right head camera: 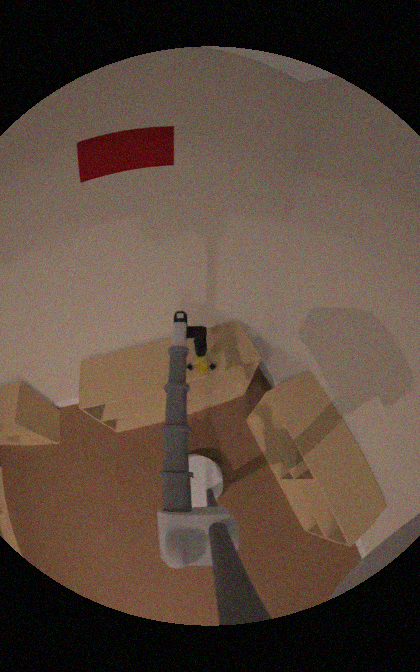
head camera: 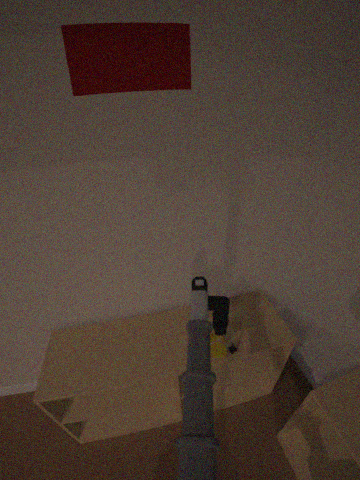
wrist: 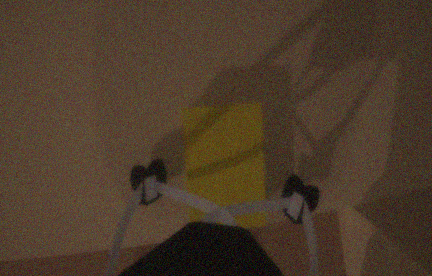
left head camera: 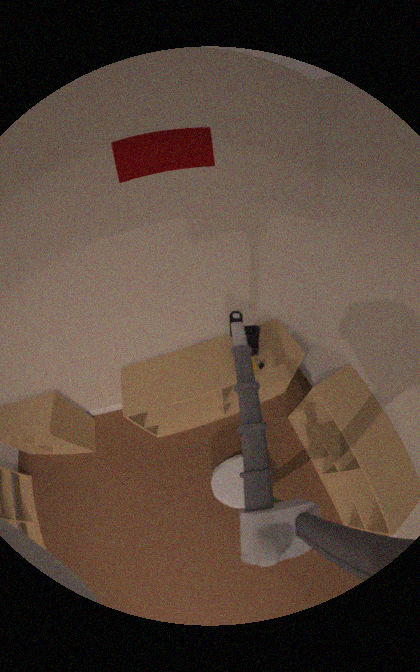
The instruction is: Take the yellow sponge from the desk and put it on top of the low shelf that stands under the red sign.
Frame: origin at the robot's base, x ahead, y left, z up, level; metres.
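Where they show: gripper, fingertip midpoint: (head camera: 217, 351) (wrist: 224, 182).
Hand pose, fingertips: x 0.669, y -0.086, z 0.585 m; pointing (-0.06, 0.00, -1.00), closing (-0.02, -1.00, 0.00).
Note:
After its pixels a point has its place.
The yellow sponge (wrist: 226, 165) @[y -0.087, x 0.696, z 0.627 m] (head camera: 218, 346) @[y -0.088, x 0.670, z 0.627 m] (right head camera: 201, 364) lies on the top of the low shelf (head camera: 125, 360) @[y 0.334, x 0.604, z 0.582 m] (left head camera: 175, 370) (right head camera: 125, 370), towards its right end; the arm hides part of the sponge in the left head view (left head camera: 255, 363). My gripper (wrist: 224, 182) @[y -0.087, x 0.669, z 0.585 m] (right head camera: 201, 366) is open, with one fingertip on each side of the sponge and a visible gap to both of its long edges in the wrist view. The red sign (head camera: 131, 58) @[y 0.216, x 0.936, z 1.721 m] (left head camera: 164, 154) (right head camera: 126, 152) is on the wall above the shelf.
A second wooden unit (left head camera: 390, 450) (right head camera: 345, 450) stands to the right, near the shelf's right end. Another wooden box unit (left head camera: 72, 425) (right head camera: 37, 415) stands to the left. The wall runs close behind the shelf. My telescoping arm (head camera: 197, 405) @[y 0.003, x 0.284, z 1.001 m] reaches over the shelf's front edge.

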